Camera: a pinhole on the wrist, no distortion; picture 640 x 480 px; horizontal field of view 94.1 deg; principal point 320.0 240.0 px. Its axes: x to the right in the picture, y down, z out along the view. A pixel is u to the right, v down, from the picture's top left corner.
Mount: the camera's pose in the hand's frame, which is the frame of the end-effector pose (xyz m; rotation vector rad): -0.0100 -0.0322 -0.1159 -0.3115 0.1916 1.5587
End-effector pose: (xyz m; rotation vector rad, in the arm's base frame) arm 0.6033 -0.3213 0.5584 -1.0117 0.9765 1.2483
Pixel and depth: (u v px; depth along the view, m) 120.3 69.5 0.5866
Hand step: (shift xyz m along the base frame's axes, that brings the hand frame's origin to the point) 0.2522 0.6298 -0.0936
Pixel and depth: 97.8 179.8 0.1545
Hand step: 0.0948 0.0642 0.0163
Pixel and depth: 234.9 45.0 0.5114
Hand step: 0.0382 0.4982 -0.1537
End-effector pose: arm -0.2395 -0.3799 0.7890 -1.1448 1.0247 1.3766
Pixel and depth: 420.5 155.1 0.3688
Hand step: -0.2253 0.1873 -0.0301
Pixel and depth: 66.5 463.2 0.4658
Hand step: 0.2277 0.3709 0.4678
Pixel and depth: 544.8 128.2 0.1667
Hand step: -0.1413 -0.0012 -0.0391
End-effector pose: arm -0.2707 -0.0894 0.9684 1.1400 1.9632 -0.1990
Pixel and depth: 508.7 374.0 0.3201
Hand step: 0.3084 -0.0216 0.1223
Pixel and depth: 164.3 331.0 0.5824
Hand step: 0.2476 -0.4928 -0.1962
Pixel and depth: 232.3 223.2 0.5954
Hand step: 0.2912 -0.2757 -0.3082
